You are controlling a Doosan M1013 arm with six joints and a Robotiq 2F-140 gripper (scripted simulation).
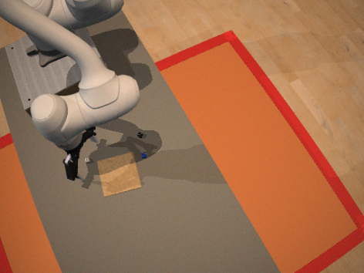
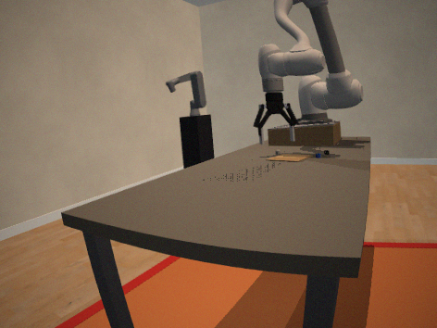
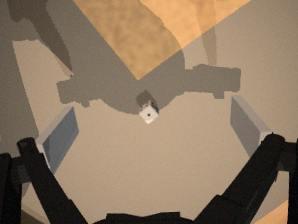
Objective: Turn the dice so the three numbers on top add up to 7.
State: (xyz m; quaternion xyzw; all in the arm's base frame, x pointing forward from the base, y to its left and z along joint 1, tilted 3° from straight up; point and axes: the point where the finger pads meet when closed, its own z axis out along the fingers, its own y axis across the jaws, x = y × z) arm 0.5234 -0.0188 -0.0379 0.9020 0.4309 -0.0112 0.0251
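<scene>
Now: the white die 1 cm behind my hand, 1 cm to the right of it and 5 cm below it. Round my hand: black die 4 cm behind, 21 cm to the left, 5 cm below; tan mat 8 cm ahead, 9 cm to the left, 6 cm below; blue die 5 cm ahead, 20 cm to the left, 5 cm below.
</scene>
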